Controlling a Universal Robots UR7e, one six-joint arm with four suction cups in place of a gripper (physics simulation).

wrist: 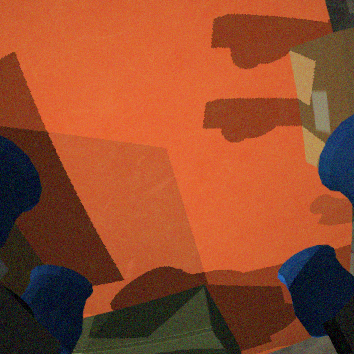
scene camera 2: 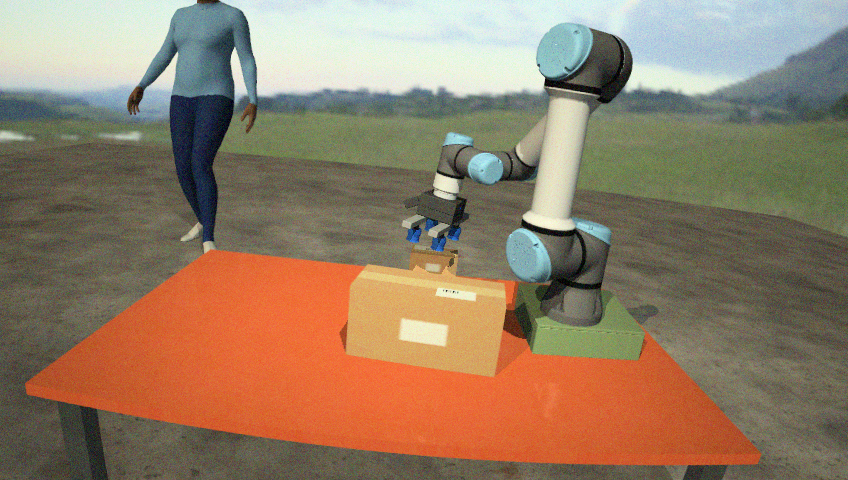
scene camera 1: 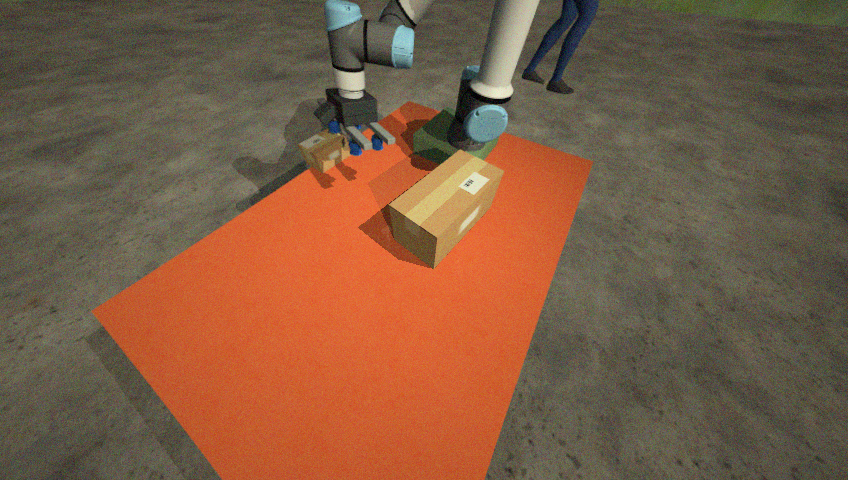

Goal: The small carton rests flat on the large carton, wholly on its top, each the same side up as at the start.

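The small carton stands near the table's far left edge in the first scene view. It is behind the large carton in the second, which hides its lower part, and at the right edge of the wrist view. The large carton stands upright with its taped side up and a label on top. My gripper is open: its four blue suction cups hold nothing. It hangs above table height, over and beside the small carton, apart from it, and behind the large carton.
The orange table bears both cartons. A green block under the arm's base stands close to the large carton. A person stands beyond the table.
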